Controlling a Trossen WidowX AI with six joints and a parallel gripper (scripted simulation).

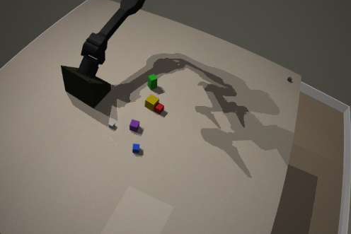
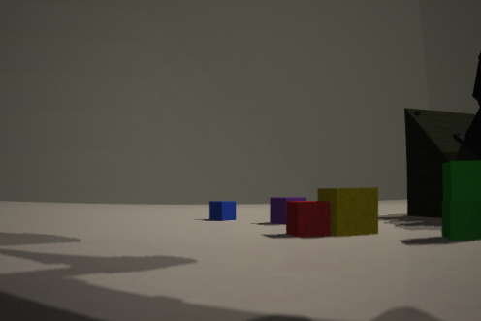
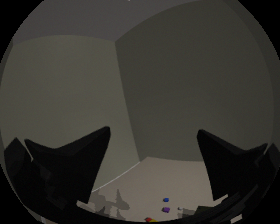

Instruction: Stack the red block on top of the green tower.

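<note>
Right now the red block is 58 cm below my gripper tip, 17 cm ahead of it and 9 cm to the right of it. Round my gripper tip: small white block: 58 cm below, 23 cm to the right, 3 cm ahead; yellow block: 57 cm below, 13 cm ahead, 8 cm to the right; purple block: 58 cm below, 20 cm to the right, 11 cm ahead.
</note>
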